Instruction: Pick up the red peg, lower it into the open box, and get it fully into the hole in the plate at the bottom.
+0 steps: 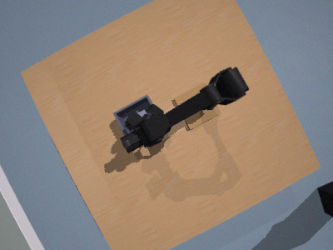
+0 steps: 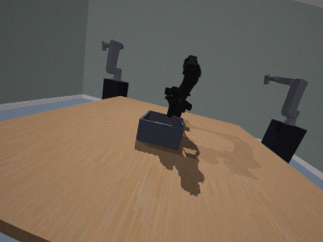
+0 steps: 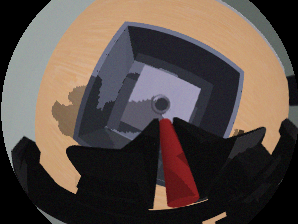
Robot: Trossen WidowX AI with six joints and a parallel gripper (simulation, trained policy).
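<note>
Now: the red peg 10 mm behind my gripper tip, 10 mm to the left of it and 30 mm above it. From my gripper tip the other things lie so: grey plate (10 mm ahead, 10 mm to the right, 60 mm below); blue-grey box (10 mm ahead, 10 mm to the right, 80 mm below).
</note>
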